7 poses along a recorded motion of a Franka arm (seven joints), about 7.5 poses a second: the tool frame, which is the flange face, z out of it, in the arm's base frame.
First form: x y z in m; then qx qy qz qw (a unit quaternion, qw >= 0).
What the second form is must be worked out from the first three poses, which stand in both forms.
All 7 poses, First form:
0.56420, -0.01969, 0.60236, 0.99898, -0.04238, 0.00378, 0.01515
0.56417, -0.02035, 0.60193, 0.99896, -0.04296, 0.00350, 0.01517
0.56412, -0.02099, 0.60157, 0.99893, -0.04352, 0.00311, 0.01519
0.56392, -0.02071, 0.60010, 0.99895, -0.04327, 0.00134, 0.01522
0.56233, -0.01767, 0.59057, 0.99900, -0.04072, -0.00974, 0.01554
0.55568, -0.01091, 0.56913, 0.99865, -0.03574, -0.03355, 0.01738
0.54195, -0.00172, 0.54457, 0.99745, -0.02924, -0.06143, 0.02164
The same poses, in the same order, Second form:
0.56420, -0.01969, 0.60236, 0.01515, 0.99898, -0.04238, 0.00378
0.56417, -0.02035, 0.60193, 0.01517, 0.99896, -0.04296, 0.00350
0.56412, -0.02099, 0.60157, 0.01519, 0.99893, -0.04352, 0.00311
0.56392, -0.02071, 0.60010, 0.01522, 0.99895, -0.04327, 0.00134
0.56233, -0.01767, 0.59057, 0.01554, 0.99900, -0.04072, -0.00974
0.55568, -0.01091, 0.56913, 0.01738, 0.99865, -0.03574, -0.03355
0.54195, -0.00172, 0.54457, 0.02164, 0.99745, -0.02924, -0.06143

